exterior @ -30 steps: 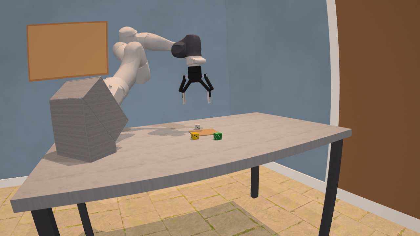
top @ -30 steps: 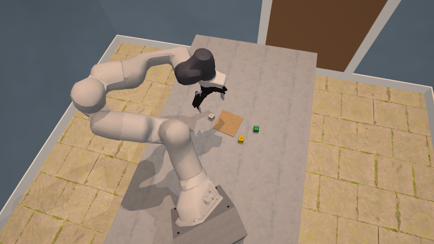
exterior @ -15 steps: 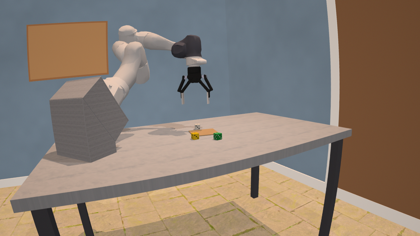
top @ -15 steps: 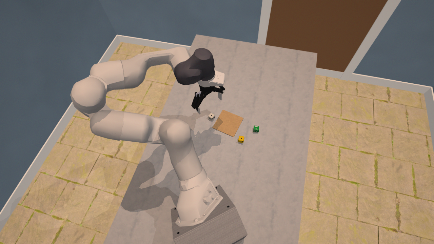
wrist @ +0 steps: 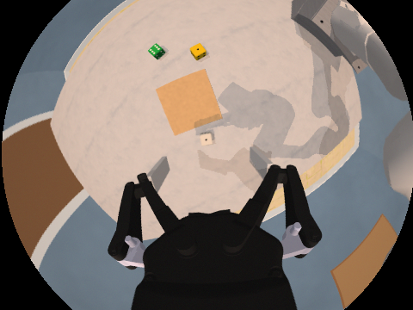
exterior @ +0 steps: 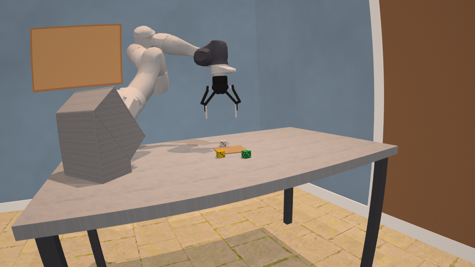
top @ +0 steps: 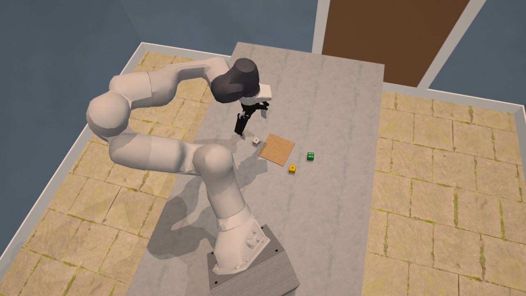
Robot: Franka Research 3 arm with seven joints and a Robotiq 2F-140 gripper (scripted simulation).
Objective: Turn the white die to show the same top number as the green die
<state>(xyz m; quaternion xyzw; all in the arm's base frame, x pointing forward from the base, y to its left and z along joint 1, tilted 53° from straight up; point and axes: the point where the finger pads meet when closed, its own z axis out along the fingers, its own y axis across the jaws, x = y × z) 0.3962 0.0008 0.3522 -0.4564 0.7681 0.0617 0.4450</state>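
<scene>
Right now the white die is 14 cm below my hand. Round my hand: mat 1 cm ahead, 11 cm to the right, 15 cm below; then yellow die 6 cm behind, 22 cm to the right, 14 cm below; then green die 4 cm ahead, 28 cm to the right, 14 cm below.
</scene>
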